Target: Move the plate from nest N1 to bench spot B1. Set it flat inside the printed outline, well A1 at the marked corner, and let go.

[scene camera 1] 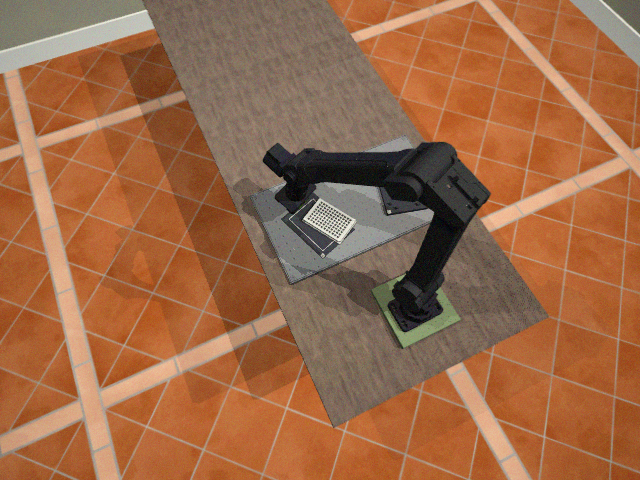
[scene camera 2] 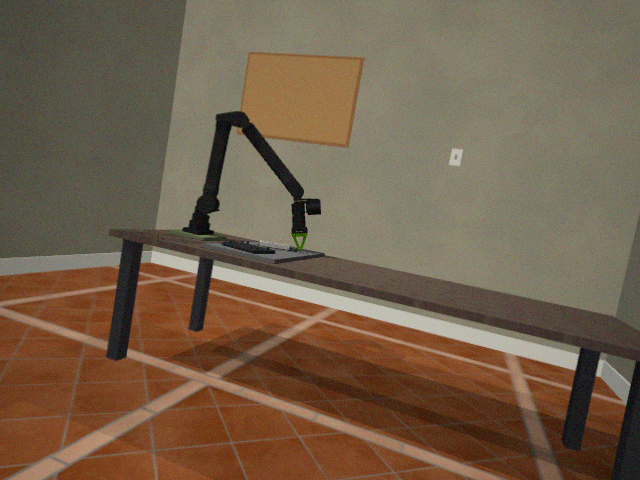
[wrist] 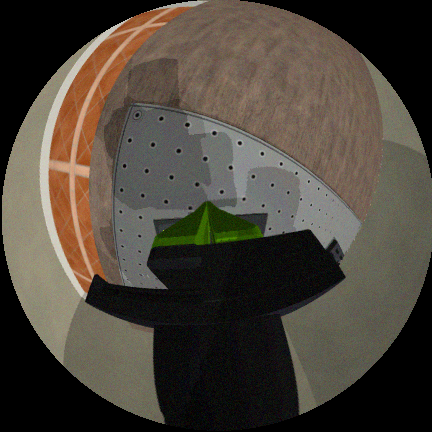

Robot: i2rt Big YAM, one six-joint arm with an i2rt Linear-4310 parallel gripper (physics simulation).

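Where they show: gripper, fingertip midpoint: (scene camera 1: 293, 203) (scene camera 2: 300, 250) (wrist: 207, 206); arm's base, link origin: (scene camera 1: 414, 308) (scene camera 2: 198, 232).
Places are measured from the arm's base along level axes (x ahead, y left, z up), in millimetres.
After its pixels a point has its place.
Note:
The white plate (scene camera 1: 329, 220) @[y 79, x 323, z 11 mm] (scene camera 2: 275, 244) @[y 43, x 347, z 12 mm] lies on the dark pad (scene camera 1: 296, 230) @[y 173, x 343, z -2 mm] (wrist: 260, 220) @[y 79, x 423, z -2 mm] of the bench spot, turned relative to the printed outline (scene camera 1: 306, 235) @[y 155, x 317, z -2 mm] and across its right side in scene camera 1. Part of the outline shows bare to the plate's left. I cannot tell whether the plate is fully flat. A pale mark (scene camera 1: 323, 255) @[y 140, x 241, z -2 mm] is at the pad's lower corner. My gripper (scene camera 2: 299, 250) @[y 143, x 425, z -1 mm] (wrist: 207, 206) @[y 143, x 425, z -1 mm] is shut and empty, its green fingertips together, low beside the plate's far end; in scene camera 1 the wrist mostly hides the fingers. The plate does not show in the wrist view.
The dark nest (scene camera 1: 395, 206) @[y -109, x 276, z 14 mm] (scene camera 2: 248, 248) @[y -223, x 358, z 8 mm] is on the same grey perforated board (scene camera 1: 294, 266) @[y 225, x 249, z -3 mm] (scene camera 2: 289, 257) @[y -130, x 484, z -6 mm] (wrist: 150, 130) @[y 213, x 483, z -4 mm], partly under my forearm in scene camera 1. My arm's base stands on a green block (scene camera 1: 406, 338) @[y 60, x -56, z 2 mm] on the brown table (scene camera 1: 356, 382) @[y 221, x -89, z -17 mm].

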